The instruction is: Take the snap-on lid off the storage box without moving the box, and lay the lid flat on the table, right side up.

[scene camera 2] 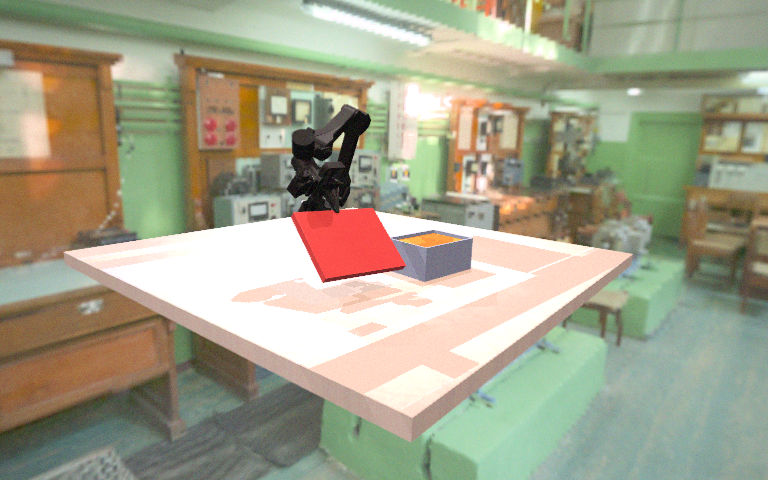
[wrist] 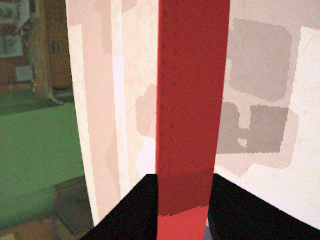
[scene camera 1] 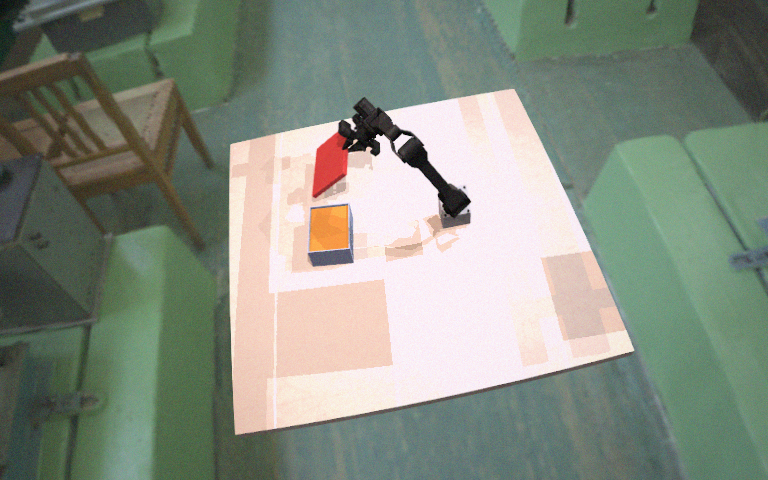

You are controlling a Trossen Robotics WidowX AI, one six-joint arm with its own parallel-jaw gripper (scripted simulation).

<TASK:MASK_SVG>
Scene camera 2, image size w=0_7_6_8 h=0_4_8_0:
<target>gripper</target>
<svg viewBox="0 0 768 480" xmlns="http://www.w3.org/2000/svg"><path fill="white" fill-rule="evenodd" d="M342 162L324 162L322 167L318 167L315 163L310 163L297 169L296 175L287 187L287 191L294 198L303 194L305 197L309 196L307 201L302 202L298 212L334 210L336 213L340 212L340 183L335 181L333 175L343 176L346 167Z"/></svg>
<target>red lid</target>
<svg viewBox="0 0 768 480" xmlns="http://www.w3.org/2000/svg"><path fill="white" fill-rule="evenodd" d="M373 208L340 210L339 213L336 213L334 210L293 212L291 219L322 283L402 270L406 266Z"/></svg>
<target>grey-blue storage box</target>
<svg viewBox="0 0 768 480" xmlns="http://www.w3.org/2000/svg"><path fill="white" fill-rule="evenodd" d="M390 237L406 264L402 270L392 272L427 282L471 269L473 238L439 230L428 230Z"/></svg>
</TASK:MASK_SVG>
